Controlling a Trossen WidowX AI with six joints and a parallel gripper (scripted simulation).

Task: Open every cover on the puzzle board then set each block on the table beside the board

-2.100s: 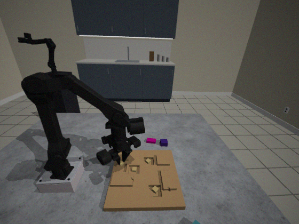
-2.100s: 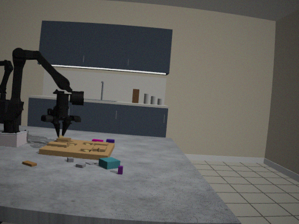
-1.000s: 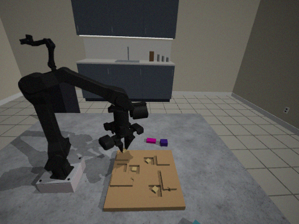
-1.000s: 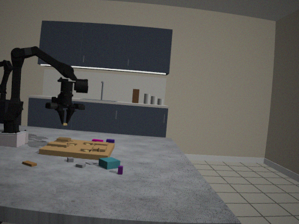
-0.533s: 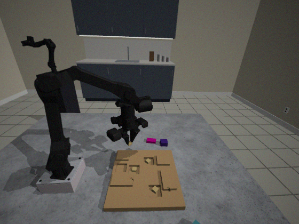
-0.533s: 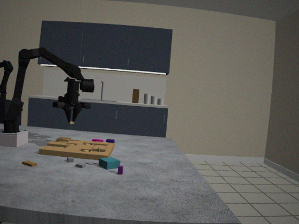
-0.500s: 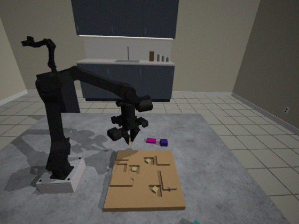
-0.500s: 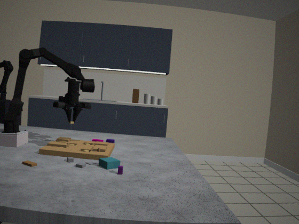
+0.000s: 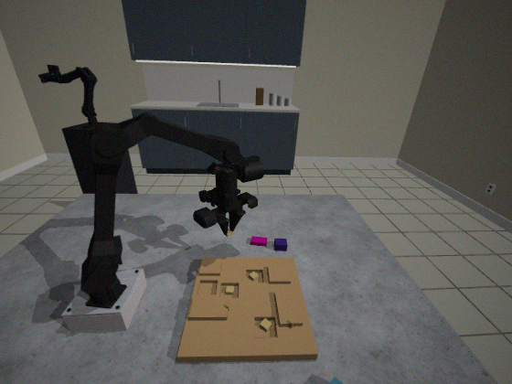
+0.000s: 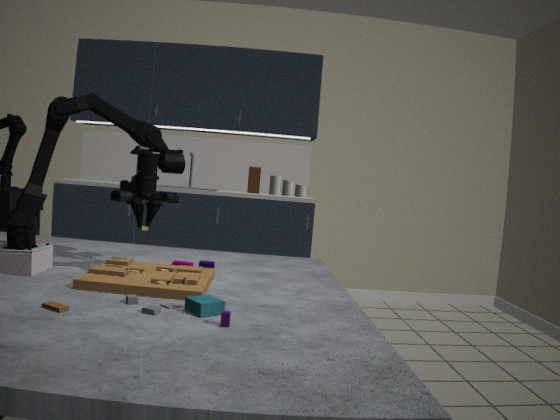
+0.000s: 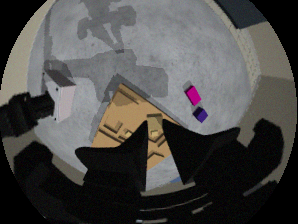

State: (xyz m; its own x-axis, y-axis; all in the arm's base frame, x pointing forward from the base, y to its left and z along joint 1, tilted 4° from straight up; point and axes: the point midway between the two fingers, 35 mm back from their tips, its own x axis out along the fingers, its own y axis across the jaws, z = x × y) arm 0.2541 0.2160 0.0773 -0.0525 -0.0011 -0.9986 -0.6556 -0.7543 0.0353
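Right now the tan puzzle board is 70 mm ahead of my gripper tip, 120 mm to the right of it and 100 mm below it. Round my gripper tip: purple block: 160 mm ahead, 100 mm to the left, 110 mm below; magenta block: 80 mm ahead, 120 mm to the left, 110 mm below; teal block: 280 mm ahead, 340 mm to the right, 100 mm below.
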